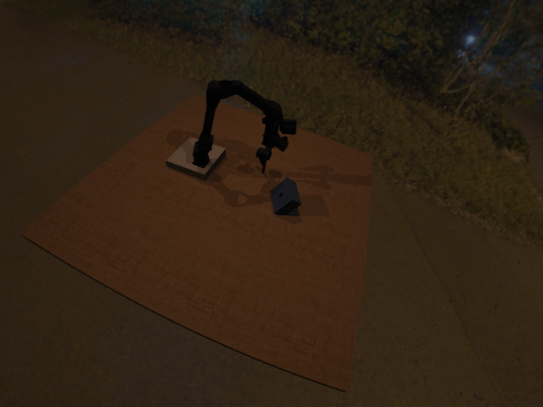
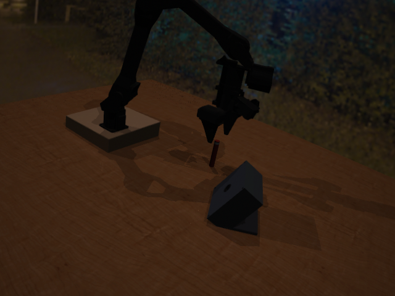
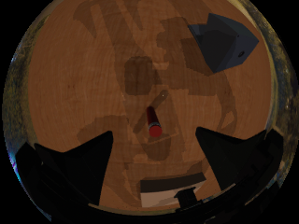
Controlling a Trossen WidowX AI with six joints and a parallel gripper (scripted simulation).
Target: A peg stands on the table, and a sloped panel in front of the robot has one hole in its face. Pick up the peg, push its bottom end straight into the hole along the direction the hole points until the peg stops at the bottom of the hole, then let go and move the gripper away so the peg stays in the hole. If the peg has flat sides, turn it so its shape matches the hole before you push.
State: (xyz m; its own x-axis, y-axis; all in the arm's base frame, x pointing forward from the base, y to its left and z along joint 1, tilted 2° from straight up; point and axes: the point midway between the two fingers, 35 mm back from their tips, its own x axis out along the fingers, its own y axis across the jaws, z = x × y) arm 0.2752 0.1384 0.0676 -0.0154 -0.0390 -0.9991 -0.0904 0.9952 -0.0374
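Now: gripper tip 30 mm above the peg. From my gripper tip the other things lie so: panel: 160 mm ahead, 150 mm to the right, 40 mm below.
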